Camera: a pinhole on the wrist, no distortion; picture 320 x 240 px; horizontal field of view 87.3 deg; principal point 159.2 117.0 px. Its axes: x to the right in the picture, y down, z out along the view. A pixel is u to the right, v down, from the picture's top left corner.
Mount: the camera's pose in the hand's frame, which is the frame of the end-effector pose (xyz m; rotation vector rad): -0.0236 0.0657 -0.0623 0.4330 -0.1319 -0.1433
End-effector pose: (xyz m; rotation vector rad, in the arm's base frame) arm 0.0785 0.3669 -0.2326 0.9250 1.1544 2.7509
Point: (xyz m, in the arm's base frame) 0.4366 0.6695 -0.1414
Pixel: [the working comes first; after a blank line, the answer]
In the camera's frame: -0.0773 0.0575 0.5337

135 135
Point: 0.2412 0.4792 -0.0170
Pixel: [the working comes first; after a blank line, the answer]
In the camera's frame: 0.0546 0.1721 0.2902

191 217
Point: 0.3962 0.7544 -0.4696
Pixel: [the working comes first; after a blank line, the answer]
In the camera's frame: -0.1578 -0.2742 0.5356

110 31
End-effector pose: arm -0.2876 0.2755 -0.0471 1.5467 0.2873 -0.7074
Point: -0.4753 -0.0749 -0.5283
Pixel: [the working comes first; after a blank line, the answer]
In the camera's frame: 0.3665 -0.2571 0.5601

269 40
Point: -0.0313 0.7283 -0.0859
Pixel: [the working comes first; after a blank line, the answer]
In the camera's frame: 0.0947 -0.1770 -0.4185

behind the camera
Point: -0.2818 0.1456 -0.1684
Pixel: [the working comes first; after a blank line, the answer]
In the camera's frame: 0.1688 -0.0382 0.2015

300 85
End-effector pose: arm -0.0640 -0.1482 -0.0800 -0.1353 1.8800 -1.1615
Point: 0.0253 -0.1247 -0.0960
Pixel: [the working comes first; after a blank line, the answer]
In the camera's frame: -0.0178 0.0360 0.1122

133 171
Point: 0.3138 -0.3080 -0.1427
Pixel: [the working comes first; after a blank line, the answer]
In the camera's frame: -0.0391 0.2034 0.4130

143 200
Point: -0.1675 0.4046 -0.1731
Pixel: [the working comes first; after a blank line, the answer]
In the camera's frame: -0.2131 0.0777 -0.4202

behind the camera
